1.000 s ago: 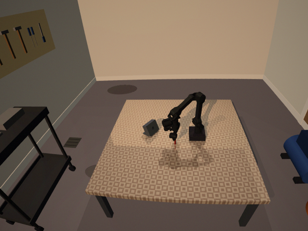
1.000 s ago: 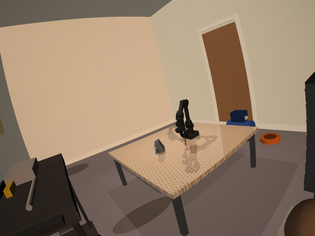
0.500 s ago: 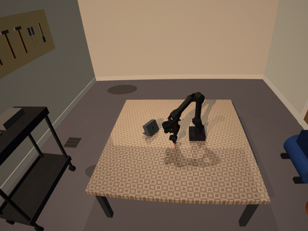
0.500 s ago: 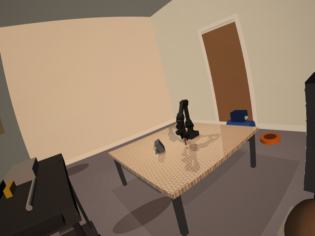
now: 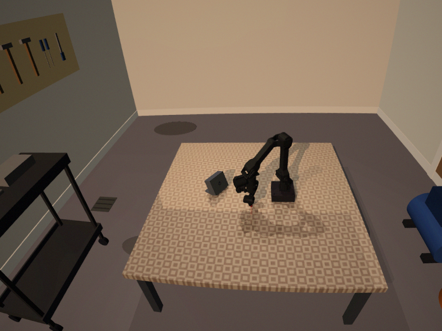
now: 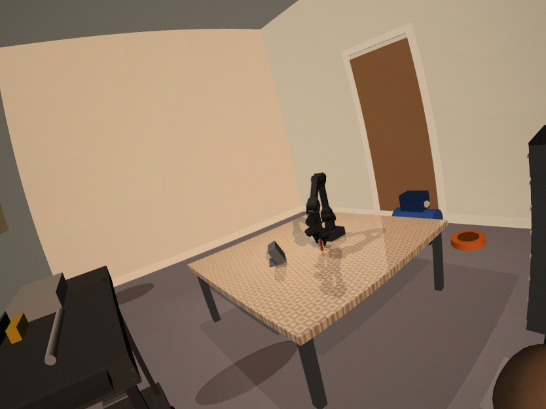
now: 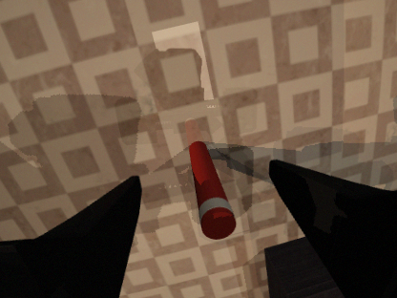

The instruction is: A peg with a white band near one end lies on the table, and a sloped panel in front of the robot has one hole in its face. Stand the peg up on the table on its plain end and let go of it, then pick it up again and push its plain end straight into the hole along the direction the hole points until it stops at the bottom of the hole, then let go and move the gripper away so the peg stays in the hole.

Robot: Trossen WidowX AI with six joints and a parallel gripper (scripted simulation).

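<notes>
Right now the grey sloped panel is 25 cm ahead of my gripper tip, 13 cm to the right of it and 2 cm above it. From my gripper tip the other things lie so: red peg (2 cm above).
</notes>
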